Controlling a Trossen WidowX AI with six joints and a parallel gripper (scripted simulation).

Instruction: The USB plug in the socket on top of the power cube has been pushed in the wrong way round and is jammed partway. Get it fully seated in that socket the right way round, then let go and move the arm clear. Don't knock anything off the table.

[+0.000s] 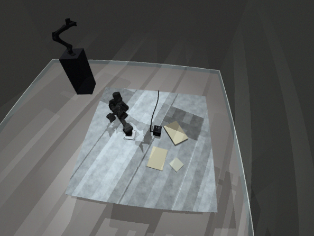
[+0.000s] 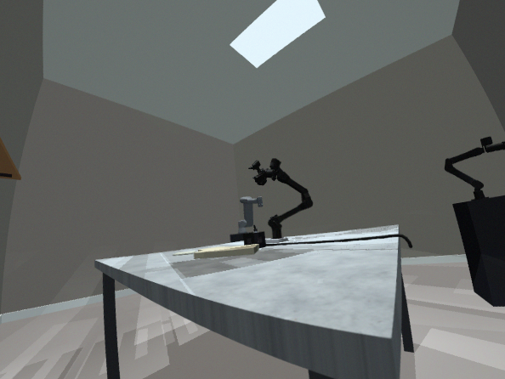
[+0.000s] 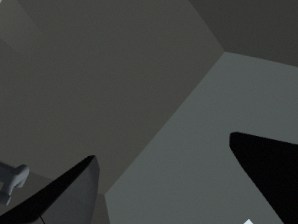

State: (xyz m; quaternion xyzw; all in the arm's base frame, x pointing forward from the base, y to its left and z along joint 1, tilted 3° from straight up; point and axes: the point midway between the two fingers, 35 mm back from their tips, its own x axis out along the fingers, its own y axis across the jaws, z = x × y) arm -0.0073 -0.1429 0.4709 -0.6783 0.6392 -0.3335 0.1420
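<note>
The USB plug is 410 mm below my gripper tip, 310 mm ahead of it and 190 mm to the left of it. Also, from my gripper tip: thick tan pad 500 mm ahead, 490 mm below, 170 mm to the left.
</note>
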